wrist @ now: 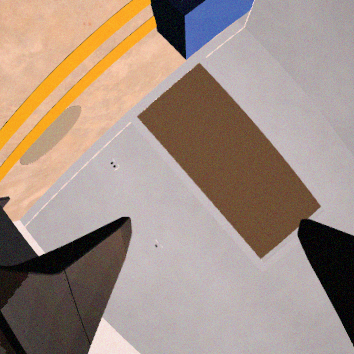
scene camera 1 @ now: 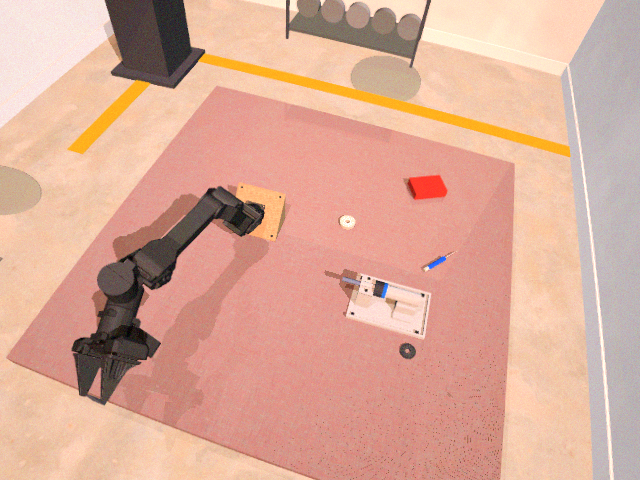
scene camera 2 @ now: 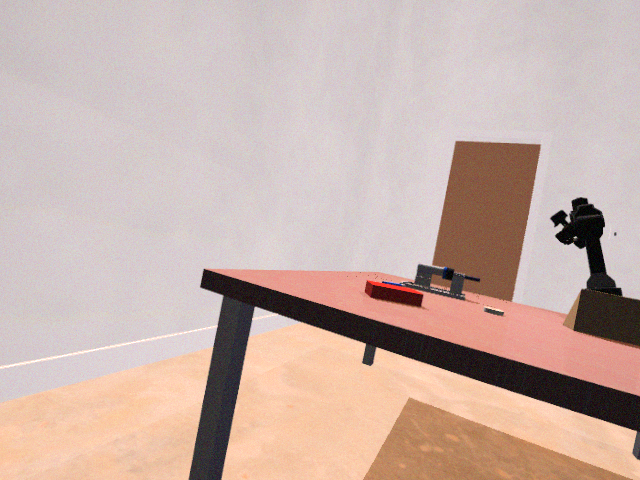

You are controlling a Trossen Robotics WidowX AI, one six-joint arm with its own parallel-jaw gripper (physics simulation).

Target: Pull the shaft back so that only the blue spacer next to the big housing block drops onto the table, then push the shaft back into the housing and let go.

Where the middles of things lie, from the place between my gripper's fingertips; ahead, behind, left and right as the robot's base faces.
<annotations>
My gripper is now 105 cm to the right of the red block (scene camera 2: 377,290), 54 cm short of it and 35 cm above it.
</annotations>
